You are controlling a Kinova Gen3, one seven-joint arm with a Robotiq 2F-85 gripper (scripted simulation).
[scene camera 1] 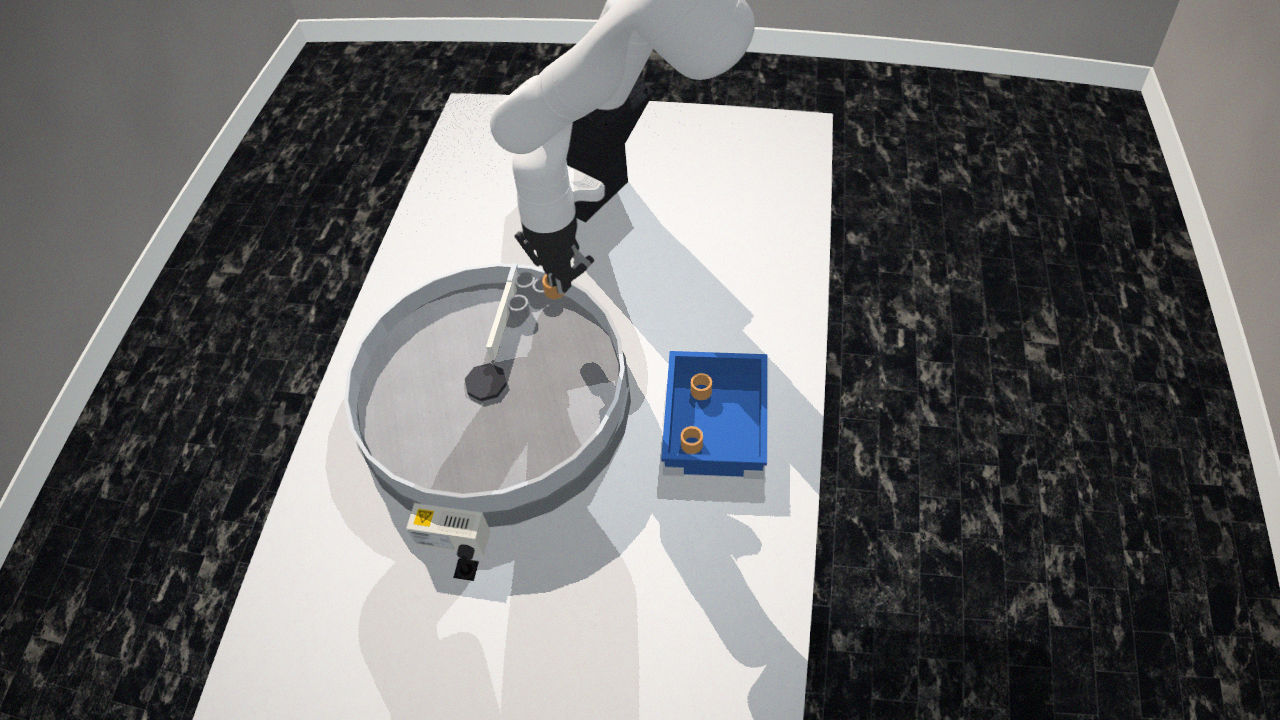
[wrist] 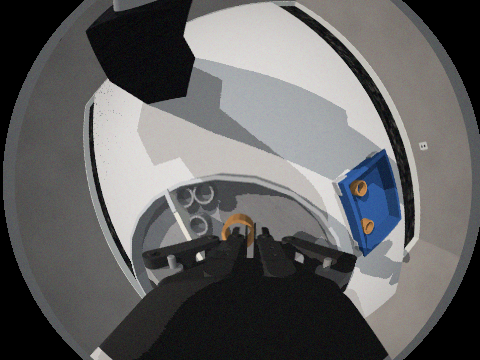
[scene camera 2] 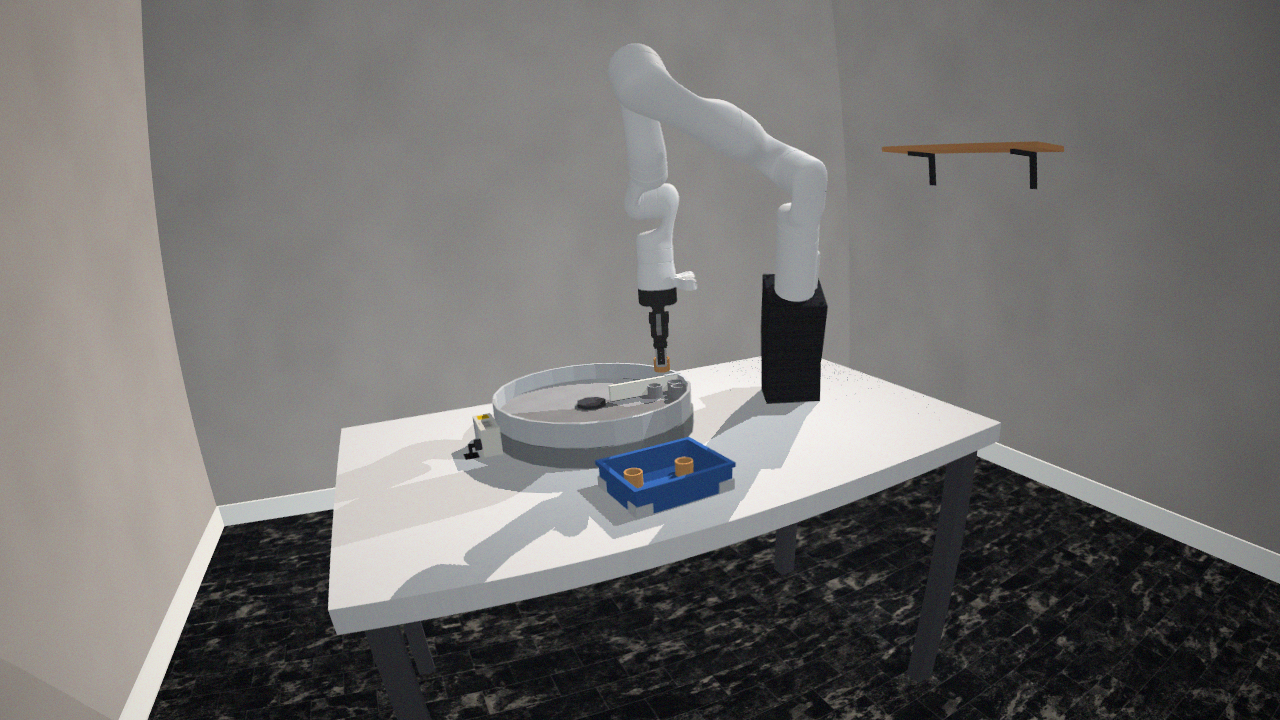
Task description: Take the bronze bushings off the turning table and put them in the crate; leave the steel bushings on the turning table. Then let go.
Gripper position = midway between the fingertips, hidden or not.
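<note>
My gripper (scene camera 1: pixel 560 288), (wrist: pixel 250 231), (scene camera 2: pixel 661 365) is visible. A grey turning table (wrist: pixel 283 216) is present. A blue crate (scene camera 1: pixel 732 421), (wrist: pixel 380 203), (scene camera 2: pixel 712 475) is visible as well.
</note>
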